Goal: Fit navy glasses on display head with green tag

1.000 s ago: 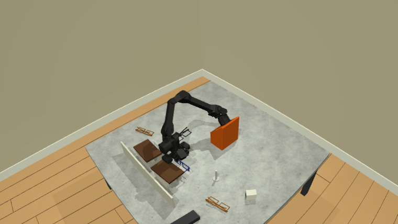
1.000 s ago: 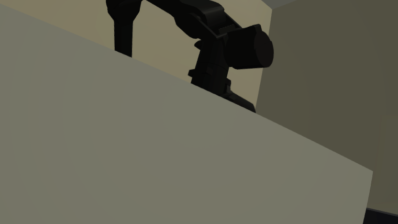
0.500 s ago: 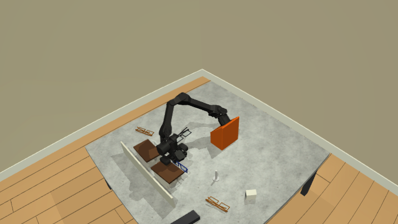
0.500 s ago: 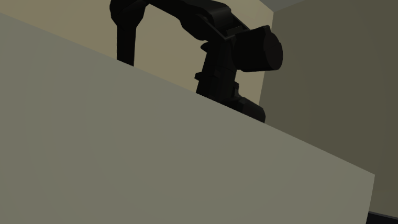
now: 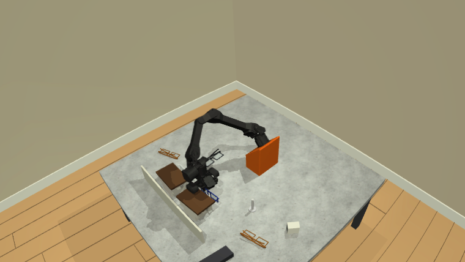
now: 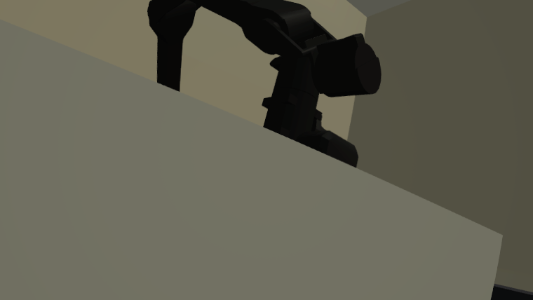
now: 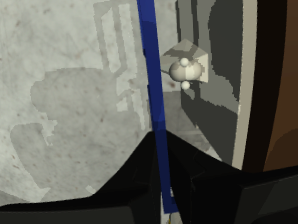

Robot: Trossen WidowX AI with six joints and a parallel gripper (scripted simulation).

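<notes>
The display head lies 60 mm ahead of my gripper tip, 50 mm to the left of it and 10 mm below it. Also, from my gripper tip: long white panel (200 mm ahead, 50 mm to the right, 10 mm below); black bar (190 mm ahead, 370 mm to the left, 50 mm below); white post (150 mm behind, 220 mm to the left, 40 mm below).
</notes>
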